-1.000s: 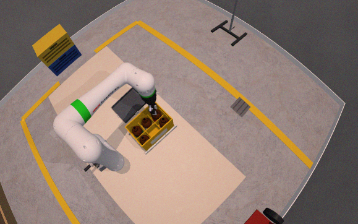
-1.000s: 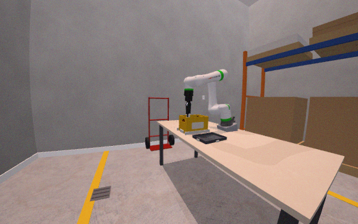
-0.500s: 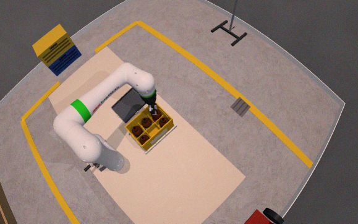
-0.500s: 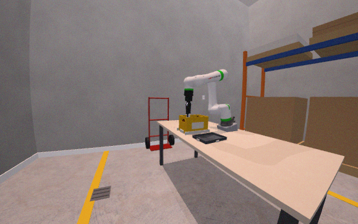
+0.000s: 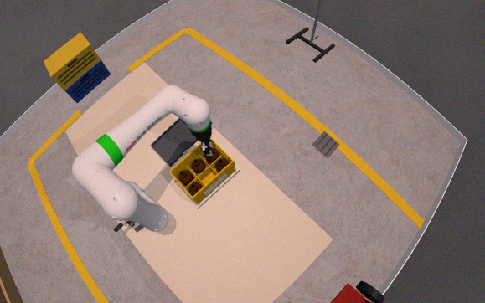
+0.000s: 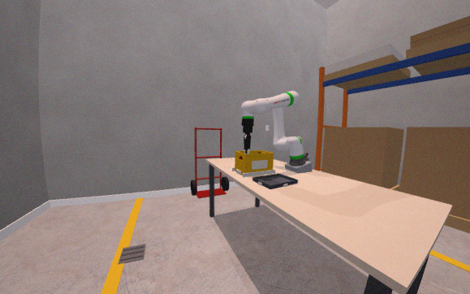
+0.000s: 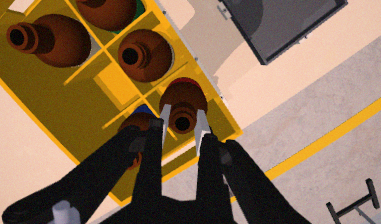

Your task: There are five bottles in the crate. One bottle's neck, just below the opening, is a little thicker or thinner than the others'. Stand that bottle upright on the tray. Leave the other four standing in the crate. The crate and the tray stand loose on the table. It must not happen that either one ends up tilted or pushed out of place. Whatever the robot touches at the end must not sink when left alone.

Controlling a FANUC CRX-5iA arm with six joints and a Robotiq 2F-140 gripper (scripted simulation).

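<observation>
Now: hand 90 mm past the brown bottle, 10 mm to the right of it and 90 mm above it. Round my hand: yellow crate 100 mm behind, 30 mm to the right, 90 mm below; dark tray 60 mm behind, 260 mm to the left, 160 mm below.
</observation>
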